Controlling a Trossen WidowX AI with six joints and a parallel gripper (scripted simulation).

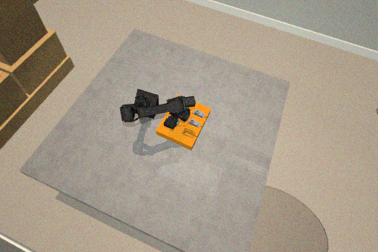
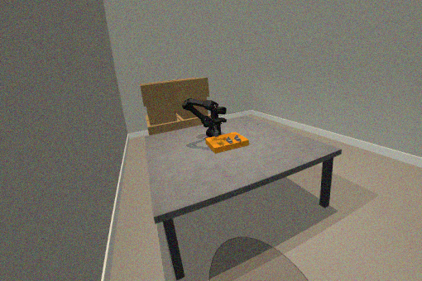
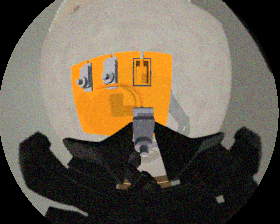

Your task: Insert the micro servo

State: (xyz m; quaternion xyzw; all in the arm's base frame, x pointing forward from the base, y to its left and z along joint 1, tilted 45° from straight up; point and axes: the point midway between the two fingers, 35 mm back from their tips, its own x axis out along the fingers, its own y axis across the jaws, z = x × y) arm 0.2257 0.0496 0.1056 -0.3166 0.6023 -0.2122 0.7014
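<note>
The orange deck is 20 mm behind my gripper tip, 70 mm to the left of it and 100 mm below it.
</note>
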